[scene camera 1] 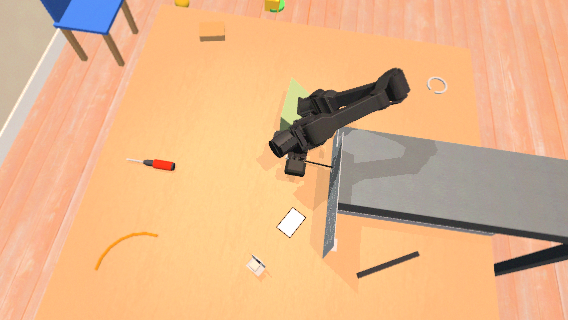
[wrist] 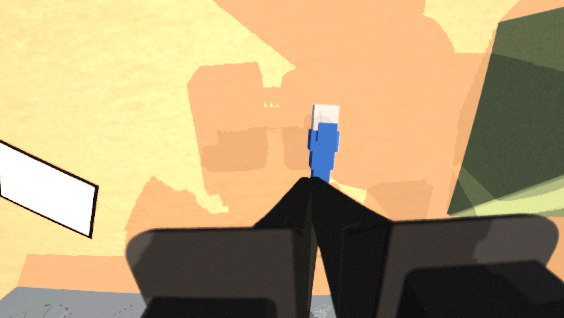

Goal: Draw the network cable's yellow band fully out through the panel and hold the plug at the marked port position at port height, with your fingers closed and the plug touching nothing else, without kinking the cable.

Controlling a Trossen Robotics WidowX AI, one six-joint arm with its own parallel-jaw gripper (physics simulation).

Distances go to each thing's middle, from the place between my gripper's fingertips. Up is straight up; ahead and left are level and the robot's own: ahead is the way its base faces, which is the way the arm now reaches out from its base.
Right now the network cable plug [wrist: 323,138] is 1 cm behind my hand, 2 cm to the right of it and 1 cm below it.
